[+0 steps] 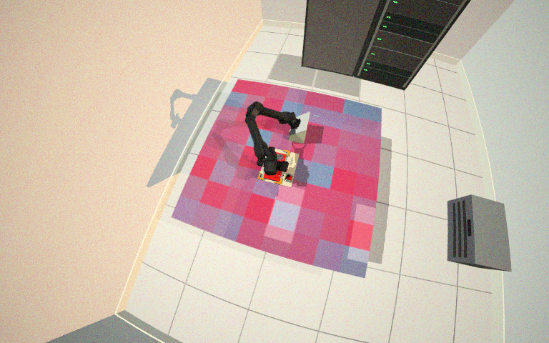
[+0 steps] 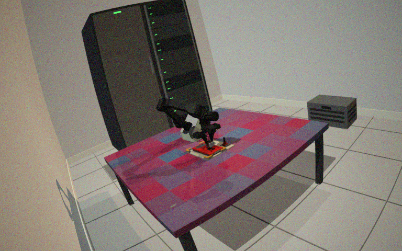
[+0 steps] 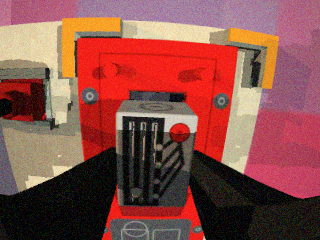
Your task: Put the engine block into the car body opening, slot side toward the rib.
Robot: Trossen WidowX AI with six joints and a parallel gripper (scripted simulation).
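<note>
My gripper tip is 10 mm above the grey engine block. From my gripper tip the other things lie so: beige fixture plate (50 mm below, 40 mm behind, 10 mm to the left).
</note>
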